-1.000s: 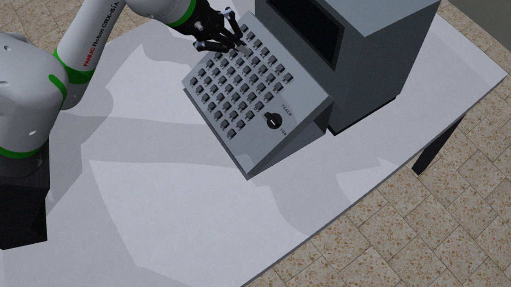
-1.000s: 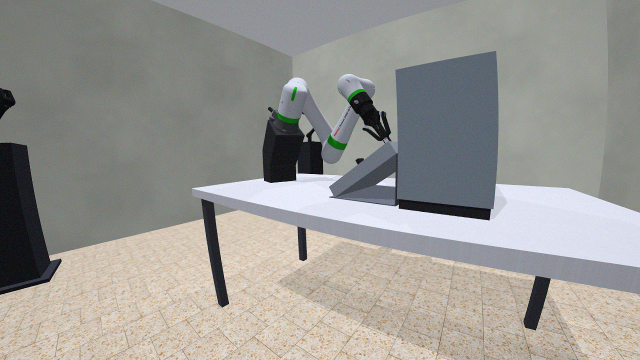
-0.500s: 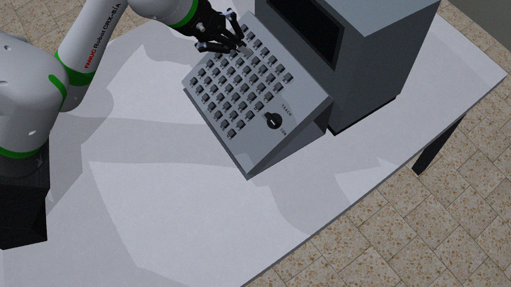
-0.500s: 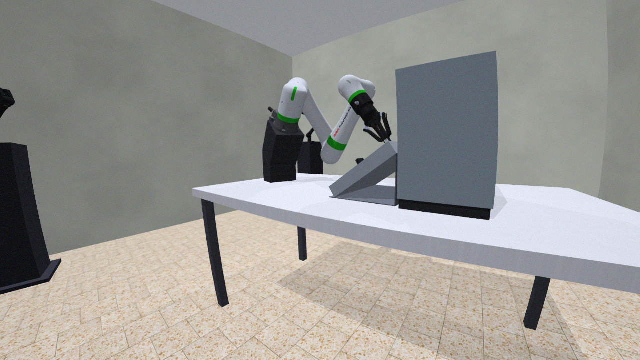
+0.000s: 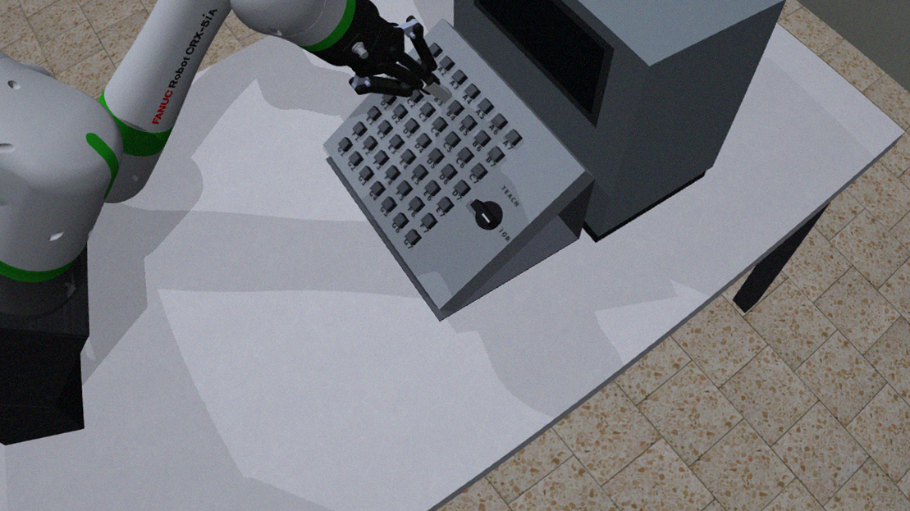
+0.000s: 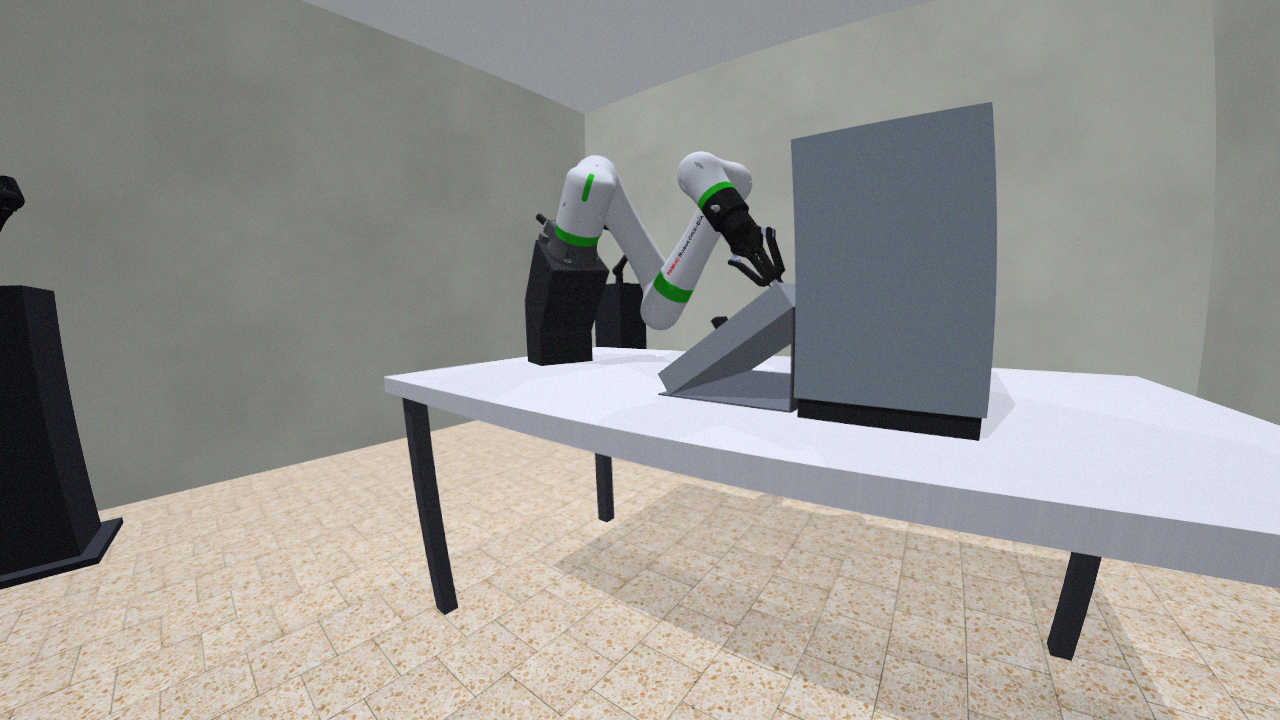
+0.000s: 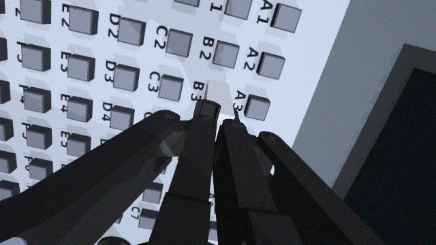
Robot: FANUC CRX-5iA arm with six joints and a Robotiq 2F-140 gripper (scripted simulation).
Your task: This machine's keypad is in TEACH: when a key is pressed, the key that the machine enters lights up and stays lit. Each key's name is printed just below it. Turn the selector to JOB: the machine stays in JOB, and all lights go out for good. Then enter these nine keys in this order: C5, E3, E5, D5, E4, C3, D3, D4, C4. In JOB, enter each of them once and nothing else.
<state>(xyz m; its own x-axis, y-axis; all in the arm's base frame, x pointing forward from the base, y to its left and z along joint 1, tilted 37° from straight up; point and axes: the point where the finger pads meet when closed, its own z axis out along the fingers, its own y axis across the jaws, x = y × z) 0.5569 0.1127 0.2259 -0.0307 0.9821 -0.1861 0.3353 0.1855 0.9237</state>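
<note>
Right now the key C4 is 10 mm behind my hand, 30 mm to the right of it and 40 mm below it. Round my hand: sloped keypad: 10 mm behind, 80 mm to the right, 100 mm below; key E4: 60 mm behind, 40 mm to the right, 80 mm below; key D3: 40 mm behind, 60 mm below.
</note>
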